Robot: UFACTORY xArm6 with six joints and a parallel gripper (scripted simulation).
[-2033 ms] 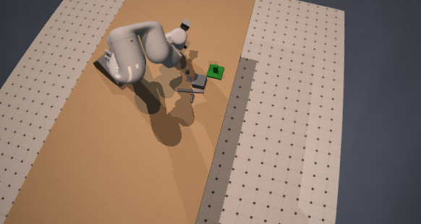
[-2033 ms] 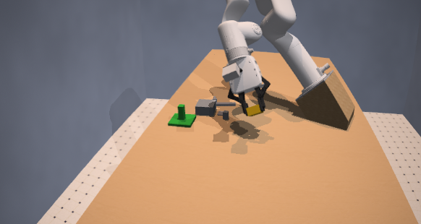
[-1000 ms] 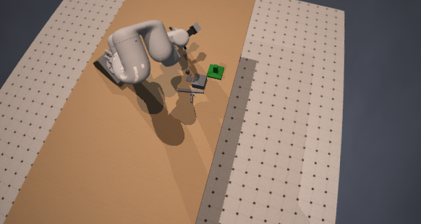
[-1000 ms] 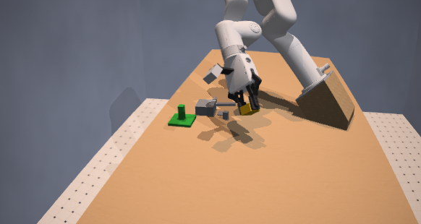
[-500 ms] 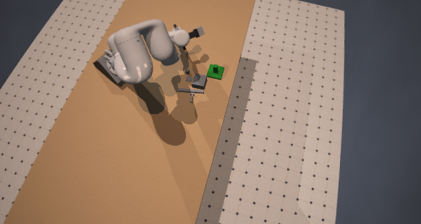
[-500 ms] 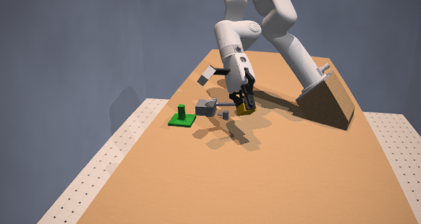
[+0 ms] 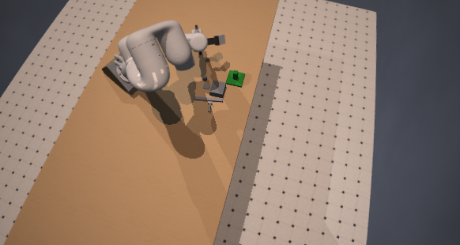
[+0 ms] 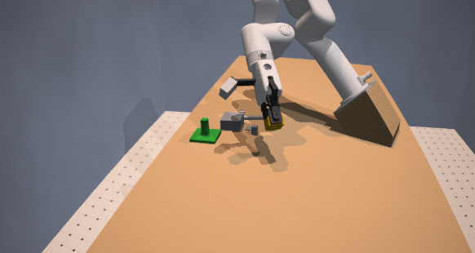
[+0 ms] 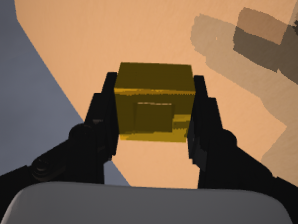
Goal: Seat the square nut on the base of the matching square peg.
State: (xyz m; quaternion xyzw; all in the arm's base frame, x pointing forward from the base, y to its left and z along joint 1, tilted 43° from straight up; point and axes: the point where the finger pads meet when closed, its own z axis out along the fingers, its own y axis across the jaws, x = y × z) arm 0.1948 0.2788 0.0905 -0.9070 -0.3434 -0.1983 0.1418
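My gripper is now 7 cm short of the small grey cube, 14 cm to the left of it and 10 cm above it. Round my hand: grey block: 15 cm ahead, 19 cm to the right, 10 cm below; then thin grey bar: 12 cm ahead, 25 cm to the right, 11 cm below.
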